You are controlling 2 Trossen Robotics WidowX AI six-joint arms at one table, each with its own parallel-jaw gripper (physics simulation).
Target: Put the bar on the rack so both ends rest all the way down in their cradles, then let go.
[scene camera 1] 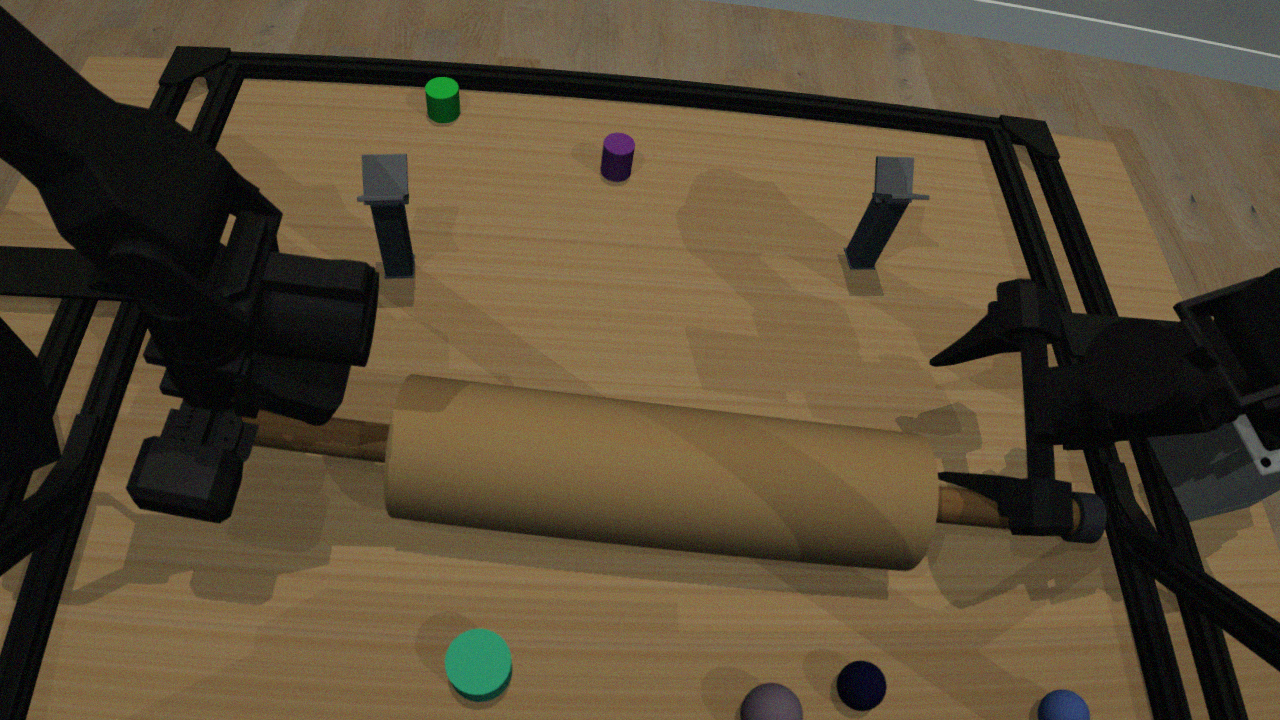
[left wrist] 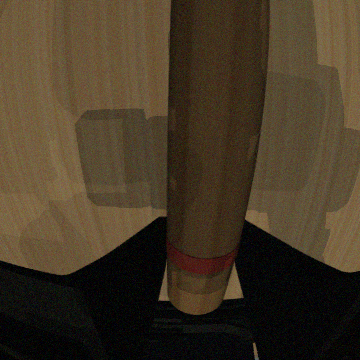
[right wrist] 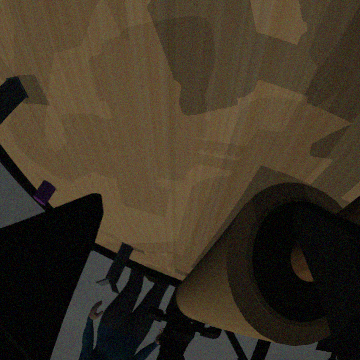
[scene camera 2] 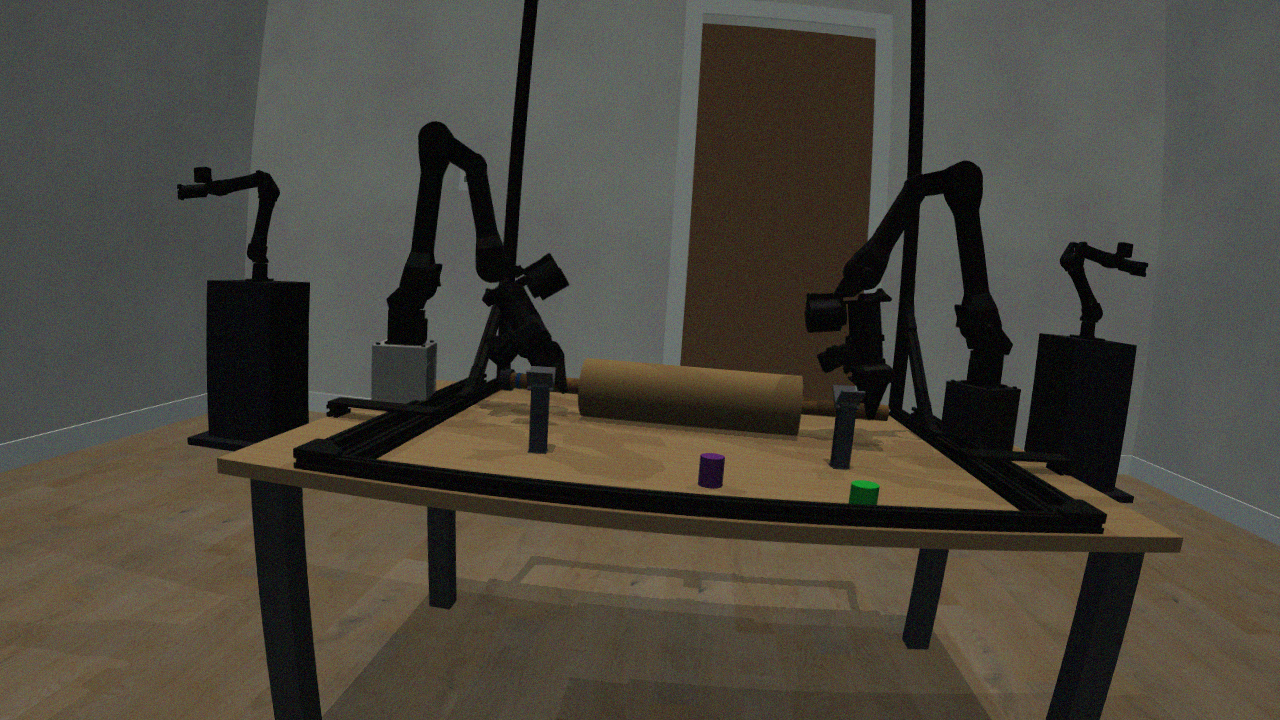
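Seen in the pictures: left gripper, fingertip midpoint: (scene camera 1: 240, 430) (left wrist: 200, 226) (scene camera 2: 868, 418); right gripper, fingertip midpoint: (scene camera 1: 933, 419) (right wrist: 201, 208) (scene camera 2: 560, 388); left arm's base, origin of the base link: (right wrist: 183, 317) (scene camera 2: 983, 385); right arm's base, origin of the base link: (scene camera 2: 405, 343).
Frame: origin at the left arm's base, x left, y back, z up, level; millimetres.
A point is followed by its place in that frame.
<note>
The bar, with a thick tan roll round its middle (scene camera 1: 657, 479) {y -427, x -297, z -16 mm} (scene camera 2: 689, 395) {y -476, x -240, z -52 mm} and brown ends (scene camera 1: 322, 436) {y -242, x -149, z -50 mm} (left wrist: 215, 125) {y -230, x -131, z -48 mm}, lies across scene camera 1, in front of the rack. The rack's two posts (scene camera 1: 393, 237) {y -356, x 7, z -60 mm} (scene camera 1: 877, 232) {y -753, x -170, z -60 mm} (scene camera 2: 537, 420) {y -768, x -151, z -68 mm} (scene camera 2: 842, 436) {y -369, x 28, z -67 mm} stand apart with grey cradles on top, neither holding the bar. My left gripper (left wrist: 200, 226) {y -187, x -103, z -74 mm} is shut on the bar's end beside a red band. My right gripper (scene camera 1: 937, 419) {y -667, x -347, z -57 mm} (right wrist: 201, 208) {y -667, x -347, z -57 mm} is open; one finger overlaps the bar's other end in scene camera 1, the other stands farther back. The roll's height above the table is hard to tell.
A purple cylinder (scene camera 1: 617, 157) {y -589, x 27, z -81 mm} (scene camera 2: 711, 471) {y -607, x 53, z -93 mm} and a green cylinder (scene camera 1: 442, 100) {y -469, x 175, z -84 mm} (scene camera 2: 863, 492) {y -488, x 202, z -88 mm} stand near the rack. A teal disc (scene camera 1: 478, 662) {y -273, x -336, z -83 mm} and several balls, one dark blue (scene camera 1: 861, 685) {y -495, x -481, z -81 mm}, lie in front of the roll. A black frame (scene camera 1: 626, 86) {y -660, x 129, z -95 mm} borders the table.
</note>
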